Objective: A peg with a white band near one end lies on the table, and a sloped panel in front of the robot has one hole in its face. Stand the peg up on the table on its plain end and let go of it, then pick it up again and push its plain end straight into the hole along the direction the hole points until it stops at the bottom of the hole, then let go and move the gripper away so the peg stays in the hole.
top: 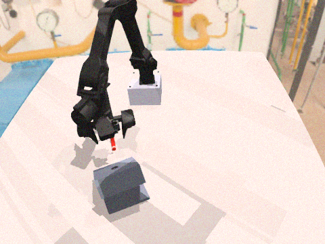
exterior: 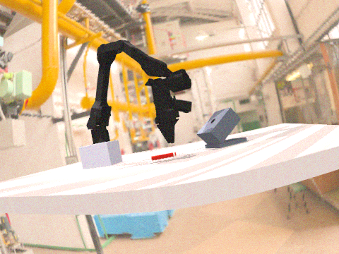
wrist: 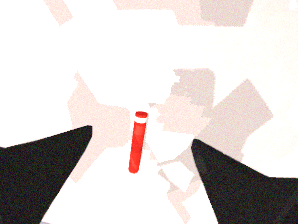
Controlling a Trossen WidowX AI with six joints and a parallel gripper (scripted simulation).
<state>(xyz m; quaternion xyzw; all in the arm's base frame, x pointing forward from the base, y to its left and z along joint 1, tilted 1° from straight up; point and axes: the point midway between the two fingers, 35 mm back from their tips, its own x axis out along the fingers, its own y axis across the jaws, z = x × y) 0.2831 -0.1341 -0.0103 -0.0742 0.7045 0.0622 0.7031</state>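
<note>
The red peg lies 40 mm below my gripper tip and 20 mm behind it. The rest, counted from my gripper tip: foot plate 180 mm ahead, 40 mm to the left, 40 mm below; then grey sloped panel 160 mm ahead, 40 mm to the left, 20 mm above.
</note>
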